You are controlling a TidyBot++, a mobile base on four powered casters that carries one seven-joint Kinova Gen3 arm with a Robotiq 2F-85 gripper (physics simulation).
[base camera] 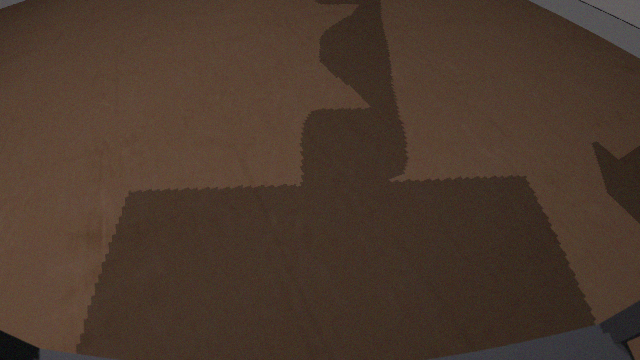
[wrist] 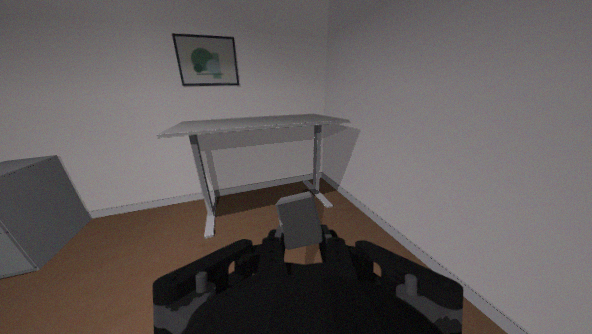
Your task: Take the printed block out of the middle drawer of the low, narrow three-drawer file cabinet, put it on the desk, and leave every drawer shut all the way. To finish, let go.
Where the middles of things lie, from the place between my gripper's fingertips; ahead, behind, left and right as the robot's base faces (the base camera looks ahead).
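Measured from my hand, the printed block (wrist: pixel 299 221) is 20 mm above and 10 mm behind.
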